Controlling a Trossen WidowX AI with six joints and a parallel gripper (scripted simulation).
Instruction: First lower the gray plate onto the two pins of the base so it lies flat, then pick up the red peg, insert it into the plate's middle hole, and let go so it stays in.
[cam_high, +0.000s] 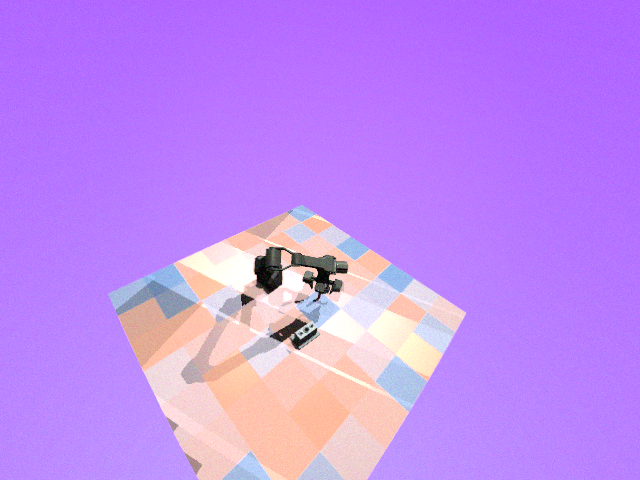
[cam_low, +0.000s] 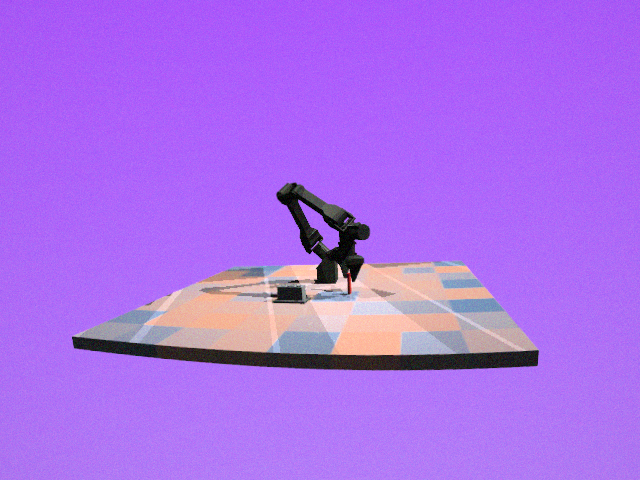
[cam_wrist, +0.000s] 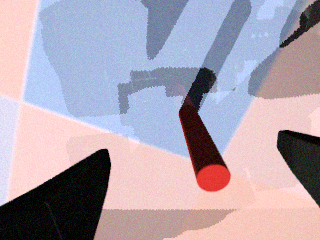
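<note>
My gripper tip is 10 mm above the red peg. Round my gripper tip: gray plate 70 mm ahead, 210 mm to the right, 10 mm below.
</note>
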